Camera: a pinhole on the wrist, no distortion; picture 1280 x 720 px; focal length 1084.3 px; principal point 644.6 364.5 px. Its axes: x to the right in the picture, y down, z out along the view. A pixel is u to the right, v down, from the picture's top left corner.
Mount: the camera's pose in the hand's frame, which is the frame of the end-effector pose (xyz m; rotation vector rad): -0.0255 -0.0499 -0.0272 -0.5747 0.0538 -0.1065
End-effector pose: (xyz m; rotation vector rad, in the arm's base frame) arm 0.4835 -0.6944 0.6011 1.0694 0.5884 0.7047
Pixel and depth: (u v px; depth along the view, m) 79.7 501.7 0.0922
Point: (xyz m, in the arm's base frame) 0.4710 -0.7646 0.6377
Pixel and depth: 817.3 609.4 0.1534
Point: 0.5390 -0.7127 0.6846
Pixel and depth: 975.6 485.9 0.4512
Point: 0.7654 -0.6955 0.9087
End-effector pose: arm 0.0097 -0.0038 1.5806 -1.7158 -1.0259 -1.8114
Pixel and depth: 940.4 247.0 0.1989
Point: 0.1263 0.0966 1.6224
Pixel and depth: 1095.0 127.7 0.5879
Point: 0.4192 0.3595 1.8321
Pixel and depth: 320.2 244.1 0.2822
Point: 0.2341 0.1001 1.5014
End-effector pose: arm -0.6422 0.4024 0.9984 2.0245 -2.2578 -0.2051
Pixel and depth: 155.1 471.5 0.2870
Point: -0.8019 0.5519 0.8265
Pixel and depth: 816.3 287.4 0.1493
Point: -0.6790 0.3987 0.8997
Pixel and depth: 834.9 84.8 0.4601
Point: -0.8091 0.3444 0.5970
